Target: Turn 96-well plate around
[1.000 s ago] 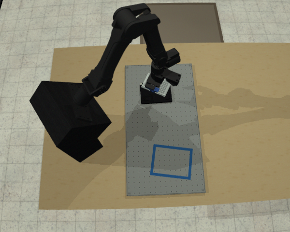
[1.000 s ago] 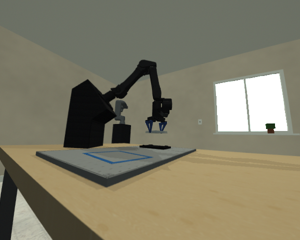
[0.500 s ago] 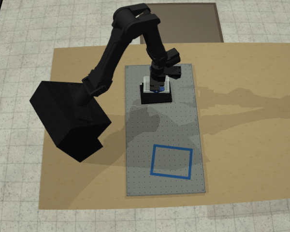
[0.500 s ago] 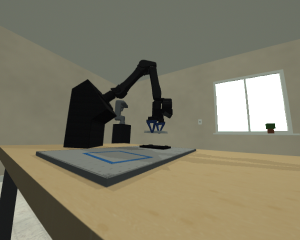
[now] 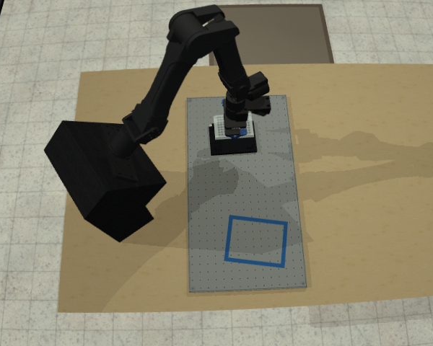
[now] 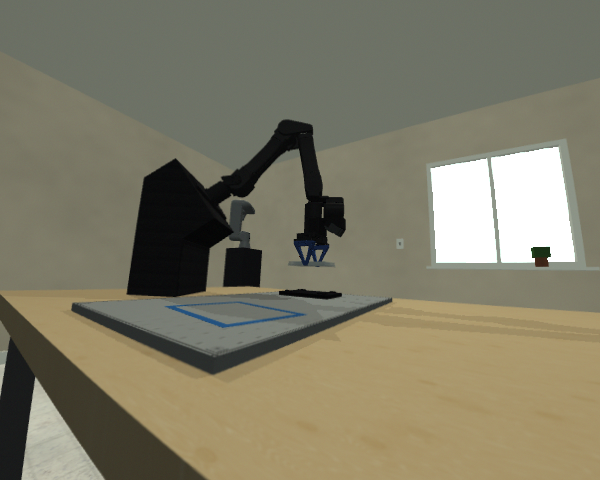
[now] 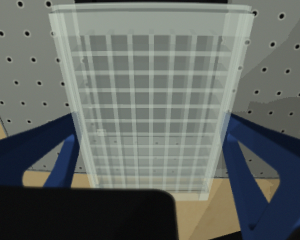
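My hand is 100 mm above the black plate nest N1. The rest, counted from my hand: clear 96-well plate: right at my hand; white A1 label: 80 mm behind, 50 mm to the left, 90 mm below.
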